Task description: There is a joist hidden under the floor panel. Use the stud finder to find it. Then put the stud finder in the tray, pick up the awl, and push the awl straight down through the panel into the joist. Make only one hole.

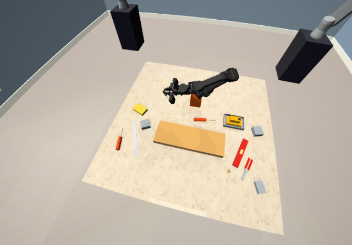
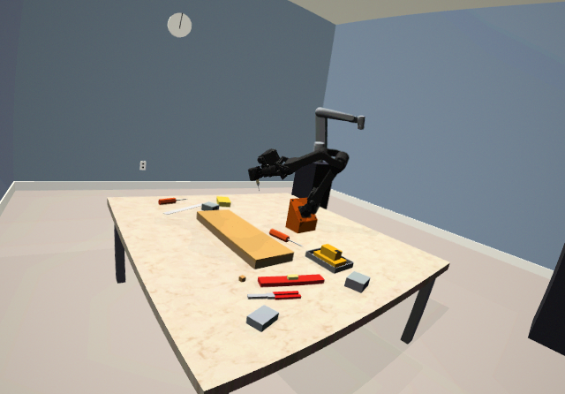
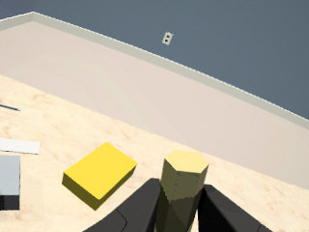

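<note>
My gripper tip is 50 mm above the awl, 10 mm to the right of it and 10 mm past it. Also, from my gripper tip: white ruler 310 mm ahead, 240 mm below, 160 mm to the right; yellow block 230 mm below, 210 mm to the right, 50 mm ahead; grey tray 580 mm to the left, 230 mm below, 10 mm behind.
</note>
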